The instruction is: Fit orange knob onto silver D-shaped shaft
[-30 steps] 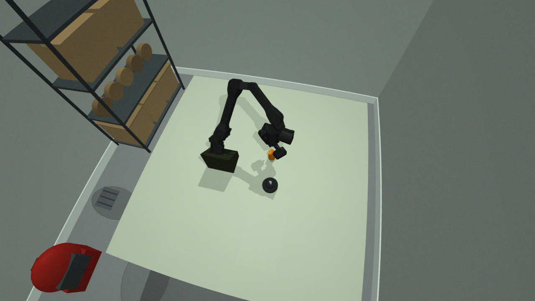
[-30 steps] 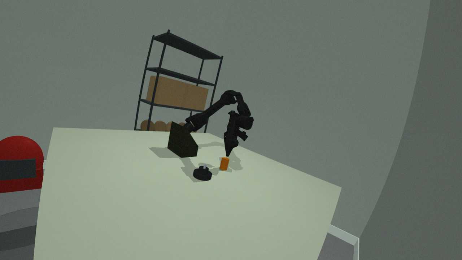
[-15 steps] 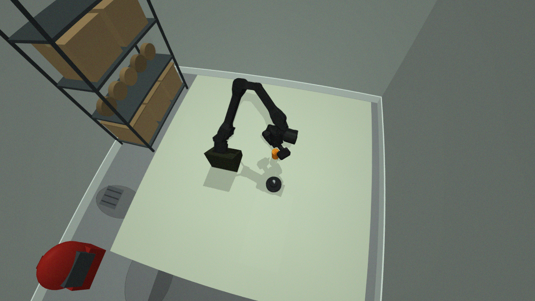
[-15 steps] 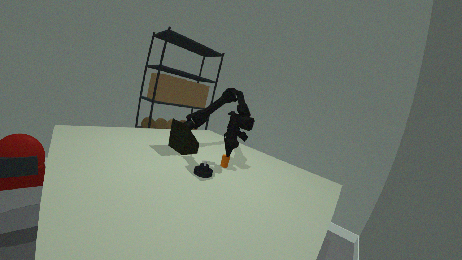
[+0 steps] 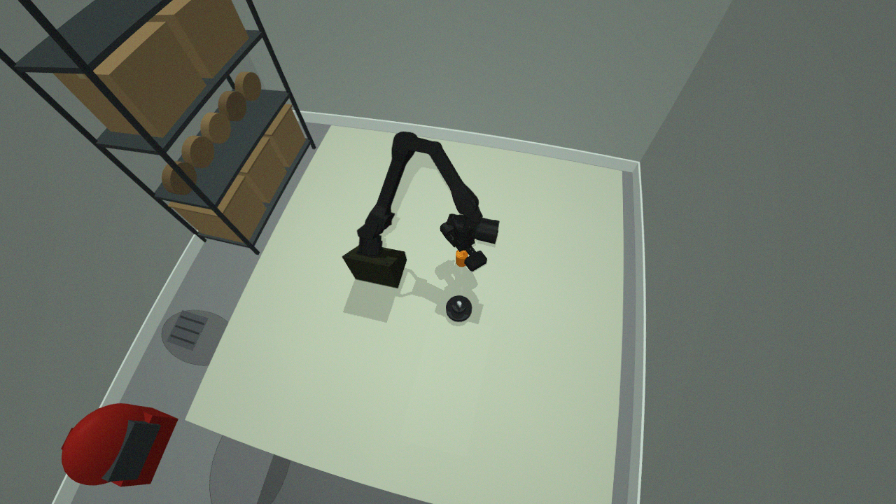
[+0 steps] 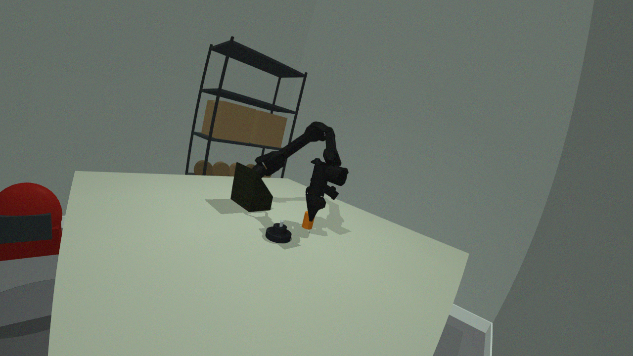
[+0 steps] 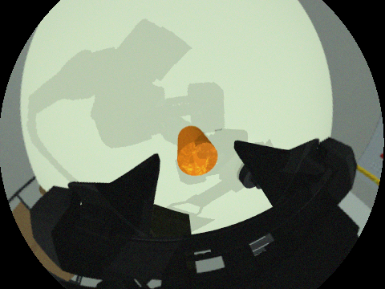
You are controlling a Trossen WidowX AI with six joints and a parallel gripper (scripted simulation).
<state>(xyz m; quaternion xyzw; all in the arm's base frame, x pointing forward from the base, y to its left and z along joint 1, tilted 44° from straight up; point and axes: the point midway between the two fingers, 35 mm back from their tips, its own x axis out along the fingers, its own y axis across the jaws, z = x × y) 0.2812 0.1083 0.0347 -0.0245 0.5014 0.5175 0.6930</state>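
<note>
Right now the orange knob is right at my gripper tip. Also, from my gripper tip: round black pedestal 17 cm to the right, 3 cm ahead, 1 cm below.
</note>
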